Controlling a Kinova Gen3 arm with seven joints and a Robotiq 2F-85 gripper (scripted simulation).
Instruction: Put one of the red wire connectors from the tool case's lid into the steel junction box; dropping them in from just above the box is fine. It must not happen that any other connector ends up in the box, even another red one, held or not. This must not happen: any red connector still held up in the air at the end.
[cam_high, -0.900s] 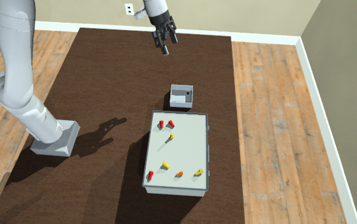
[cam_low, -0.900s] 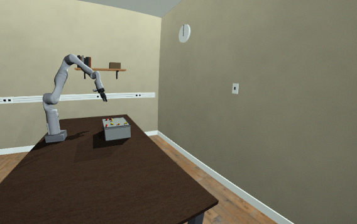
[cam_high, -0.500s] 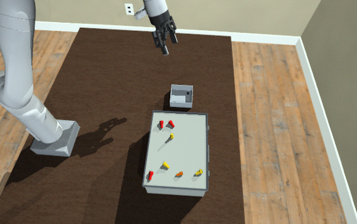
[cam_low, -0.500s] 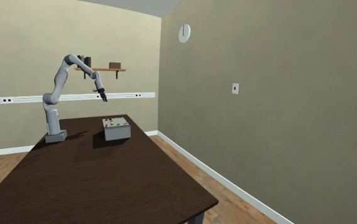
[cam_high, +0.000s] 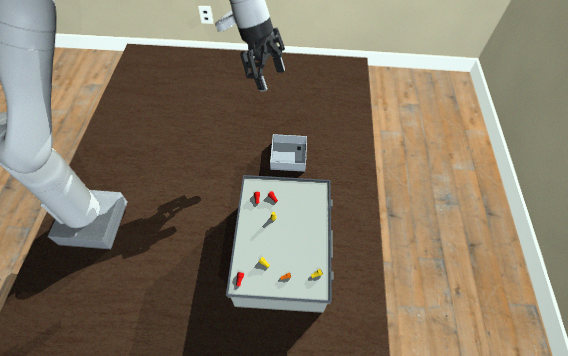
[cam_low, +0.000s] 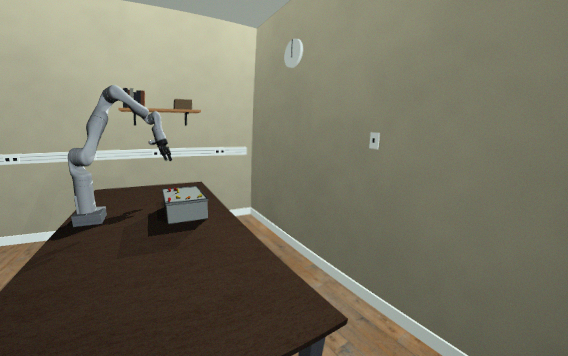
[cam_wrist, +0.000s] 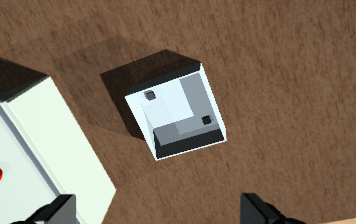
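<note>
Right now my hand is 1 cm past the orange connector, 44 cm to the left of it and 15 cm above it. Also, from my hand: grey tool case: 34 cm to the right, 19 cm below.
</note>
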